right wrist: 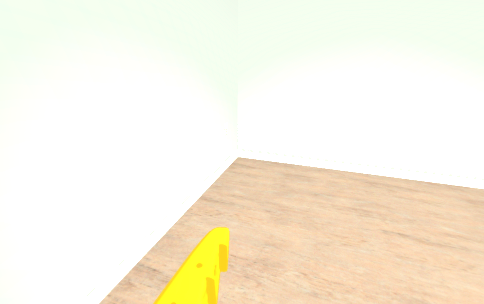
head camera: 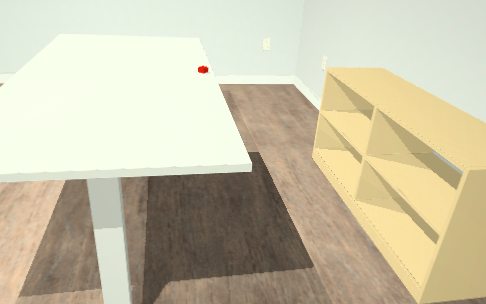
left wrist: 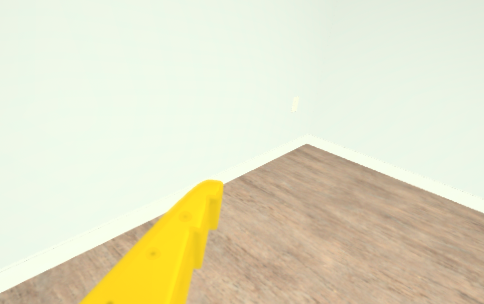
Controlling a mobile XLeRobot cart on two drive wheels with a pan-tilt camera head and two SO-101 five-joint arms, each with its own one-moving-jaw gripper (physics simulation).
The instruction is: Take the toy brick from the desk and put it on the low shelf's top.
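Places are measured from the left arm's base along level axes (x back, y right, z up), in centimetres.
Pixels of known places: left hand, tool point: (left wrist: 220, 199); right hand, tool point: (right wrist: 228, 243).
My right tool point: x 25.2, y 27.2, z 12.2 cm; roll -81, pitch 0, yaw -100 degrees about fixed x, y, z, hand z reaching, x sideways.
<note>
Ahead of a thing's pixels: the offset from my right tool point to its top centre. "spot": to the spot under its first point. Level surfaces: height alone.
The toy brick {dx -117.7, dy -152.2, dz -15.4 cm} (head camera: 202, 69) is small and red and lies on the white desk {dz -17.7 cm} (head camera: 125, 115), near its right edge towards the far end, in the head view. The low shelf {dz -28.8 cm} (head camera: 415, 97) is light wood with open compartments and stands on the right against the wall. My left gripper (left wrist: 220, 187) shows one notched yellow jaw in the left wrist view, so it is fully open. My right gripper (right wrist: 229, 235) also shows one notched jaw in the right wrist view and is fully open. Neither gripper shows in the head view, and the brick shows in neither wrist view.
A strip of wood floor {dz -89.8 cm} (head camera: 285, 145) runs between the desk and the shelf. A desk leg {spot: dx -56.3, dy -105.5, dz -39.3 cm} (head camera: 107, 215) stands under the desk's near end. Wall outlets (head camera: 266, 44) (left wrist: 295, 104) are on the pale walls. Both wrist views face a room corner with wood floor.
</note>
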